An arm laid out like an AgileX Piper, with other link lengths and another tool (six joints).
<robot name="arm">
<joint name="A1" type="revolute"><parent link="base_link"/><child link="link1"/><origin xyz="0 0 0.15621" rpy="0 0 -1.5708"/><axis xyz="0 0 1"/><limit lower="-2.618" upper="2.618"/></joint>
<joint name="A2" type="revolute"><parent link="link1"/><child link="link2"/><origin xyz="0 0 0" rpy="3.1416 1.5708 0"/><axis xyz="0 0 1"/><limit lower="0" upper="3.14"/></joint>
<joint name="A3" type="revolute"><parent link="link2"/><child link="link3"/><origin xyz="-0.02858 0.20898 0" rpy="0 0 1.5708"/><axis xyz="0 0 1"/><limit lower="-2.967" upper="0"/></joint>
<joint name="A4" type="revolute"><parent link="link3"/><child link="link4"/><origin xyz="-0.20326 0.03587 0" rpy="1.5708 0 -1.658"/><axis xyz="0 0 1"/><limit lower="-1.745" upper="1.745"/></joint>
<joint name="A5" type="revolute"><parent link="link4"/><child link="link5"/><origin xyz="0 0 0" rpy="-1.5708 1.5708 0"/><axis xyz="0 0 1"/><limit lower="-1.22" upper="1.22"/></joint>
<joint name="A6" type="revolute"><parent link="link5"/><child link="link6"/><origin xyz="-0.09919 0 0" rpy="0 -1.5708 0"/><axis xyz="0 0 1"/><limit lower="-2.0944" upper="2.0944"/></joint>
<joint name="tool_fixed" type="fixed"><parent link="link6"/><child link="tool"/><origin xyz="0.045 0.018 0.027" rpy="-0.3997 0 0.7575"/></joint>
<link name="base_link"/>
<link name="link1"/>
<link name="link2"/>
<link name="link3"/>
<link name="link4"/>
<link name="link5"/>
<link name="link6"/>
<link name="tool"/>
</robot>
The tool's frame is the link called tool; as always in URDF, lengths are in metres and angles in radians.
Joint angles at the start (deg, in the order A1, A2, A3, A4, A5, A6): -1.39 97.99 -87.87 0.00 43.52 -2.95
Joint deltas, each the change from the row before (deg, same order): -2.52 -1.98 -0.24 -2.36 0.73 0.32; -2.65 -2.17 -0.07 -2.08 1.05 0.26; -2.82 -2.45 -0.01 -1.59 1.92 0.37; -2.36 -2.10 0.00 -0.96 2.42 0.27; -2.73 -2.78 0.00 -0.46 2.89 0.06; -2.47 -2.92 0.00 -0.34 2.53 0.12; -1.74 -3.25 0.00 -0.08 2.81 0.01; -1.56 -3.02 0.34 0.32 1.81 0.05; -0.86 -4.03 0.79 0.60 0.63 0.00; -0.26 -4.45 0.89 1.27 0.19 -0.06; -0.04 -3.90 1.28 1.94 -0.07 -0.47; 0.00 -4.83 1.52 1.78 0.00 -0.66
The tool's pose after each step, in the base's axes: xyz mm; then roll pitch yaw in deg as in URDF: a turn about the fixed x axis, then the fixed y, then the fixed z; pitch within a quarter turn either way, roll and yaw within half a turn. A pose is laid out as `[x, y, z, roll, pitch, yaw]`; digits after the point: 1 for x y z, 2 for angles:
[356.0, 18.3, 285.1, 120.63, -24.37, 54.50]
[349.8, -0.5, 295.6, 118.43, -23.36, 52.55]
[340.4, -19.0, 306.2, 117.16, -22.51, 49.77]
[330.4, -33.1, 313.8, 117.00, -21.72, 46.96]
[316.6, -47.2, 324.3, 116.86, -21.35, 43.84]
[302.3, -58.3, 335.7, 116.35, -21.40, 41.09]
[286.6, -63.5, 347.7, 115.93, -21.65, 39.10]
[272.7, -66.6, 358.0, 115.35, -22.47, 37.57]
[257.5, -64.1, 372.2, 113.26, -24.36, 37.64]
[241.6, -56.7, 387.7, 110.69, -27.05, 38.96]
[228.0, -47.6, 398.3, 108.81, -29.56, 40.88]
[210.2, -37.0, 409.8, 105.93, -31.95, 43.51]

